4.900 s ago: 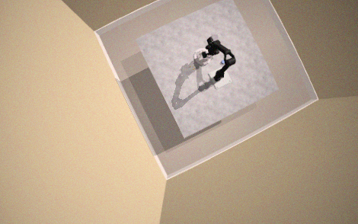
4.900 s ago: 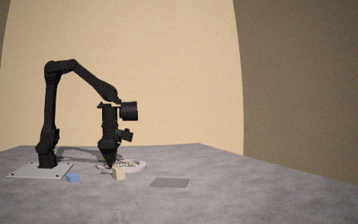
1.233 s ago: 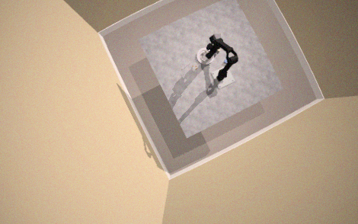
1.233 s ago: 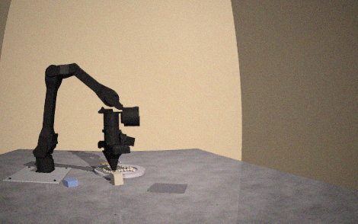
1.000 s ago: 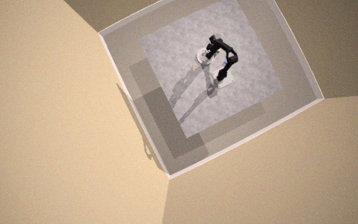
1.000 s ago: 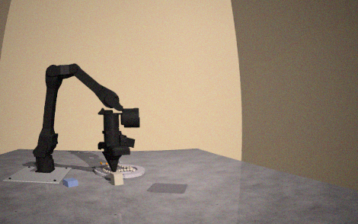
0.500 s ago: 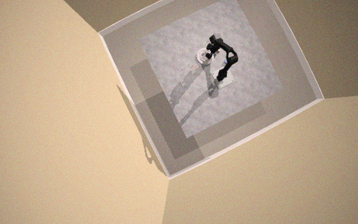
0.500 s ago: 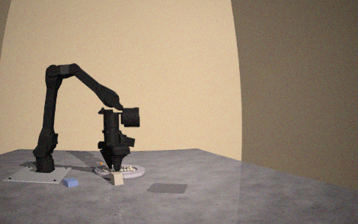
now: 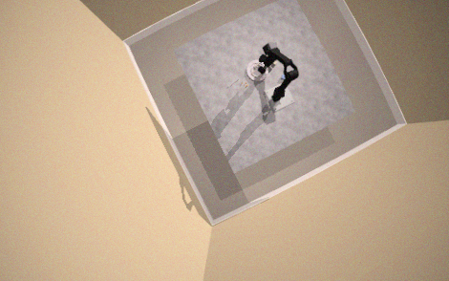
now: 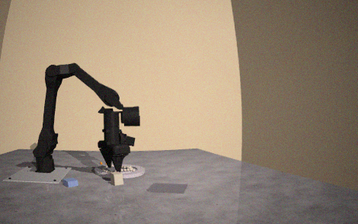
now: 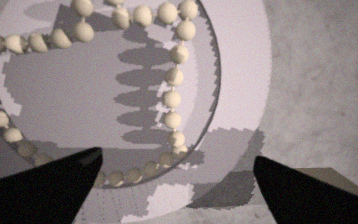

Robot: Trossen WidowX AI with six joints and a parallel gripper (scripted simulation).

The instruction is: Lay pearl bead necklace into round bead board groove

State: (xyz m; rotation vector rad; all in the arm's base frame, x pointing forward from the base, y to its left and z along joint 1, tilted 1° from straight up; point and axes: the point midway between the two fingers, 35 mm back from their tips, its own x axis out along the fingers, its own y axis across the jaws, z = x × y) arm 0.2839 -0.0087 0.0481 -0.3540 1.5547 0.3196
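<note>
The round bead board lies 6 cm to the left of my gripper tip, 2 cm ahead of it and 1 cm below it. Round my gripper tip: flat grey plate (17 cm ahead, 16 cm to the right, 2 cm below); cream cube (10 cm to the right, 2 cm ahead); blue block (14 cm to the right, 13 cm behind, 1 cm below).
</note>
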